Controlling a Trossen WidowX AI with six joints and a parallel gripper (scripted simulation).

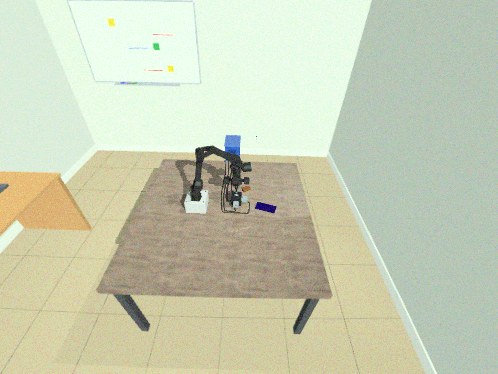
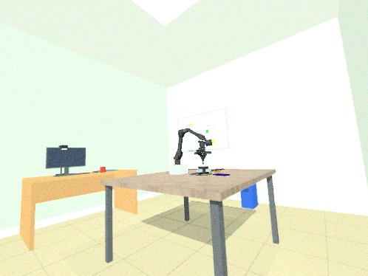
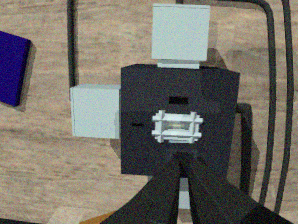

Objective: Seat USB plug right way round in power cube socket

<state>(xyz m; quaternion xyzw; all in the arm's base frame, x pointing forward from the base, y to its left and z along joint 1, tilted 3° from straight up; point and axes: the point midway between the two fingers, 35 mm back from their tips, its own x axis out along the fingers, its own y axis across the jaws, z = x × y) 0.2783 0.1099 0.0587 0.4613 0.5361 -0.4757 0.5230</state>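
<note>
My gripper tip is now 2 cm above the metal USB plug. The rest, counted from my gripper tip: purple flat object: 23 cm ahead, 3 cm to the right, 13 cm below.
</note>
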